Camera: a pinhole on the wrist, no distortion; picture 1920 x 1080 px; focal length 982.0 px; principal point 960.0 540.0 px. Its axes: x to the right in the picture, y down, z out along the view. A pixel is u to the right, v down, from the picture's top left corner.
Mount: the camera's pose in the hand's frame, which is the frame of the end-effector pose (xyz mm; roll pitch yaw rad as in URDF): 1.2 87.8 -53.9 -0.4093 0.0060 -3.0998
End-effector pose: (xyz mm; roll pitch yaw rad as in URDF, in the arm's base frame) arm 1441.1 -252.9 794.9 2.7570 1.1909 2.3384
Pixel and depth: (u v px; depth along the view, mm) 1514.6 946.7 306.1
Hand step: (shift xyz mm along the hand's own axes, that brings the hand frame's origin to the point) -163.0 -157.4 175.4
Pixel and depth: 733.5 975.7 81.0
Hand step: 22.2 23.4 6.2
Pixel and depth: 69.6 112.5 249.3
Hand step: 225.4 97.5 219.4
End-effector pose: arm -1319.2 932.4 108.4 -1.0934 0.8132 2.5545
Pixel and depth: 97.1 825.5 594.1
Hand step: 536.4 -285.1 425.5
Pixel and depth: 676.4 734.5 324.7
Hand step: 101.1 -96.4 218.9
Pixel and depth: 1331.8 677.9 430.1
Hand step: -154.3 -145.5 315.7
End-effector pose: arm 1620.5 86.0 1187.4 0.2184 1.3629 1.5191
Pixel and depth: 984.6 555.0 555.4
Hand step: -6.2 -141.5 452.2
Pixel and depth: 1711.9 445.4 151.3
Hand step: -113.5 36.1 90.0
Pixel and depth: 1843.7 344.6 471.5
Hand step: -421.3 -31.5 413.4
